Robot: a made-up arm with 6 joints.
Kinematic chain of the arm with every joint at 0, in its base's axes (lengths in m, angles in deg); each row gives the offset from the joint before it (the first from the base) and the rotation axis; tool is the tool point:
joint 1: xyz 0 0 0.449 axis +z
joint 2: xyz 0 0 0 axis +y
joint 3: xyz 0 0 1.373 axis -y
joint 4: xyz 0 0 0 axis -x
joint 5: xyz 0.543 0 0 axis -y
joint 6: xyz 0 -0.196 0 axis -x
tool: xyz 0 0 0
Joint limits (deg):
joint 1: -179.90..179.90
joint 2: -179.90..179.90
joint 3: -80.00..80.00
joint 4: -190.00..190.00
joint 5: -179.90..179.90
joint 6: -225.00..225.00
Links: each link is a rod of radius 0.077 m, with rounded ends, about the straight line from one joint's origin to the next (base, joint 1, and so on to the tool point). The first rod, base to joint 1, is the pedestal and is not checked.
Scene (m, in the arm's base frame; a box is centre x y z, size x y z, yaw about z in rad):
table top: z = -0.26
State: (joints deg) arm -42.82 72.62 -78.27 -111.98 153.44 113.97
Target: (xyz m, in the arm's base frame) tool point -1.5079 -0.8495 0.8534
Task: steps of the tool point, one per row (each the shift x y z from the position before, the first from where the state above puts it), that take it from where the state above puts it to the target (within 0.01 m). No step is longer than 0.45 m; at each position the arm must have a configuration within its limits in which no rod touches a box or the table.
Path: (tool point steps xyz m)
1: -0.0854 -0.1509 -0.1242
2: -0.1083 -0.1701 -0.1044
3: -0.1528 -0.1799 -0.0741
4: -0.2126 -0.1677 -0.0365
5: -0.2749 -0.1257 0.0063
6: -0.3243 -0.0525 0.0505
7: -0.3461 0.0448 0.0929
8: -0.3298 0.1528 0.1300
9: -0.2718 0.2540 0.1592

